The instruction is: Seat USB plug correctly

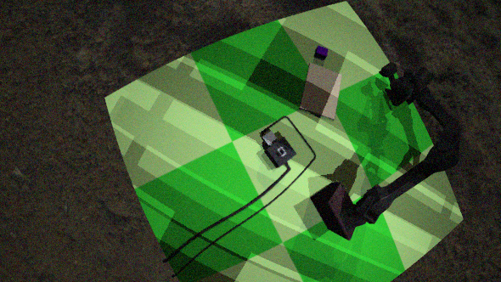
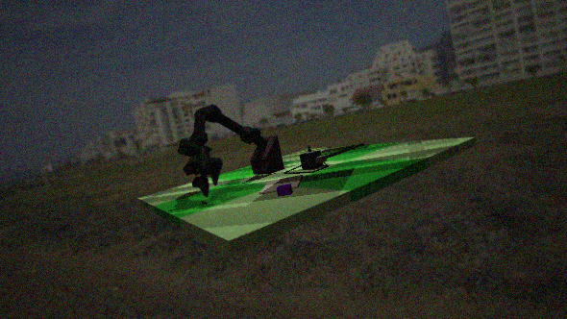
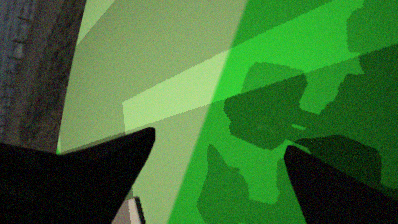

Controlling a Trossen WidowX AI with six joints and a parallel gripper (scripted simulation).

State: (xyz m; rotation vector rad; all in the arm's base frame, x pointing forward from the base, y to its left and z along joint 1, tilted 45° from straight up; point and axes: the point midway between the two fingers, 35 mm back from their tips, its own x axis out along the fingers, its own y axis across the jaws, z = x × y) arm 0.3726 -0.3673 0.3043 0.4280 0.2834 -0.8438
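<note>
The usb plug is 57 cm to the left of my gripper tip, 9 cm behind it and 4 cm above it. Also, from my gripper tip: purple cube: 23 cm ahead, 19 cm to the left, 4 cm below; then silver-framed socket: 57 cm to the left, 9 cm behind, 2 cm above; then pale flat sheet: 28 cm to the left, 7 cm ahead, 5 cm below.
</note>
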